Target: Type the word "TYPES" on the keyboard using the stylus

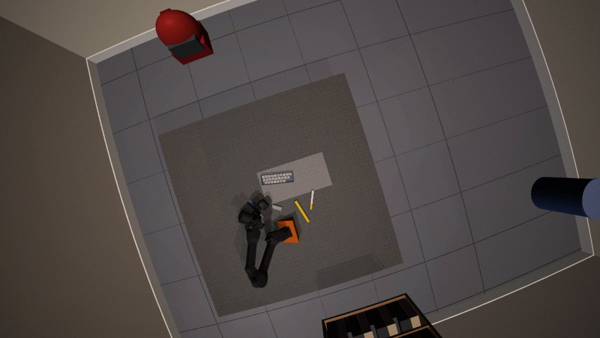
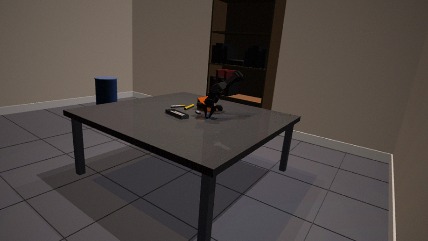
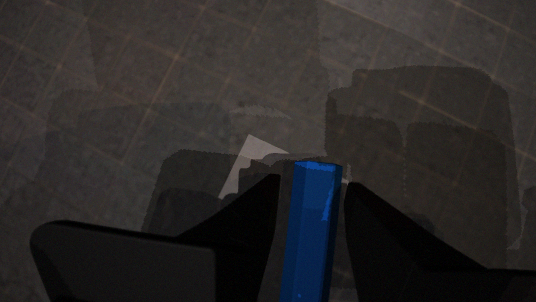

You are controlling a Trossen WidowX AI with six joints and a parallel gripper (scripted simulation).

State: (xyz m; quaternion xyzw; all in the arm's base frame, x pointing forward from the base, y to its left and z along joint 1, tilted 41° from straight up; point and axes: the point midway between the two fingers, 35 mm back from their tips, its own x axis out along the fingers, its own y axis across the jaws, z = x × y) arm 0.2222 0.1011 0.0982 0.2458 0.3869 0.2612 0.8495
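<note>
My gripper tip is now 70 mm past the blue stylus and 20 mm to the left of it. From my gripper tip the other things lie so: yellow stick: 270 mm to the right, 160 mm behind; small grey block: 130 mm to the right, 80 mm behind; grey tip: 100 mm behind, 30 mm to the right.
</note>
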